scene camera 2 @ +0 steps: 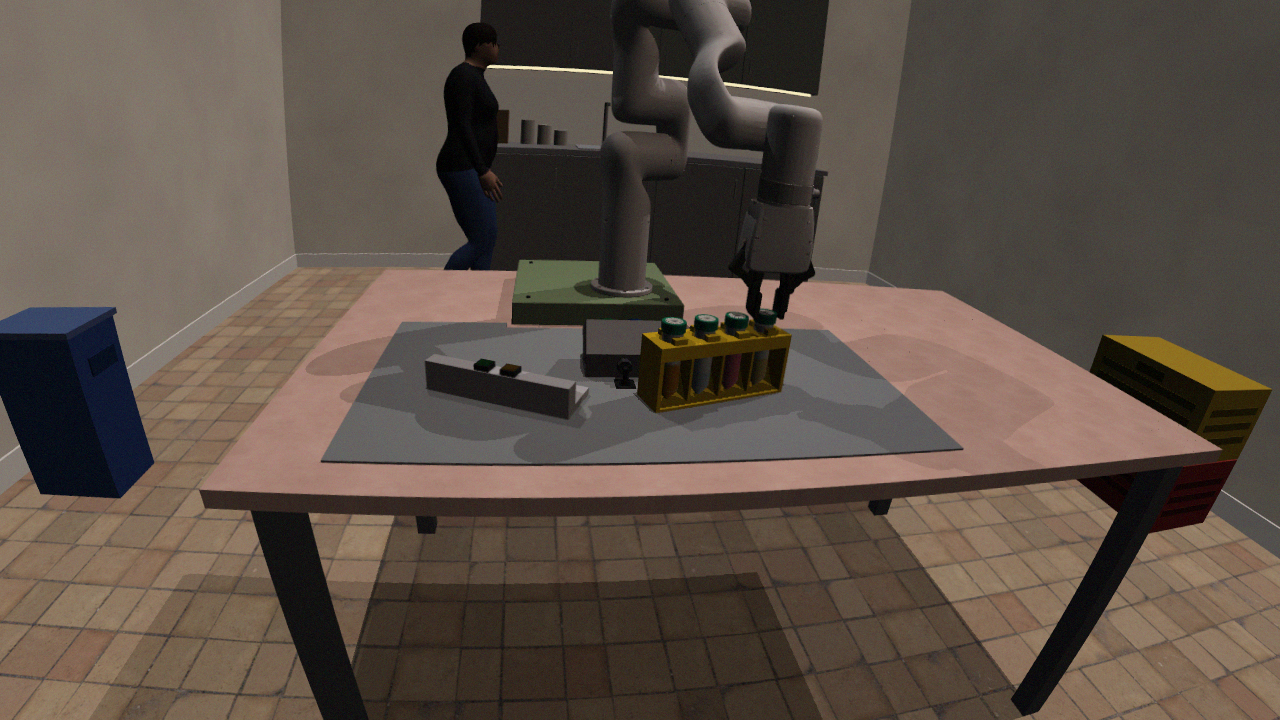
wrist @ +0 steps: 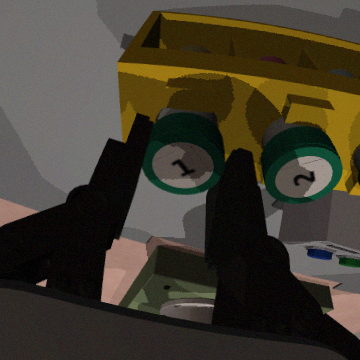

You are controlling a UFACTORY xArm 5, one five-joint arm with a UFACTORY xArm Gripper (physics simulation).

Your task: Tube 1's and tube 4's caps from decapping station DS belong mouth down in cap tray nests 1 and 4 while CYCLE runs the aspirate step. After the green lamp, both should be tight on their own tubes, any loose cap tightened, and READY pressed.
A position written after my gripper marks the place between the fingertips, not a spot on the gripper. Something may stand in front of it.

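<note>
A grey mat (wrist: pixel 67 105) is visible. So is my gripper (scene camera 2: pixel 765 316), which appears in the wrist view (wrist: pixel 182 157) too.
</note>
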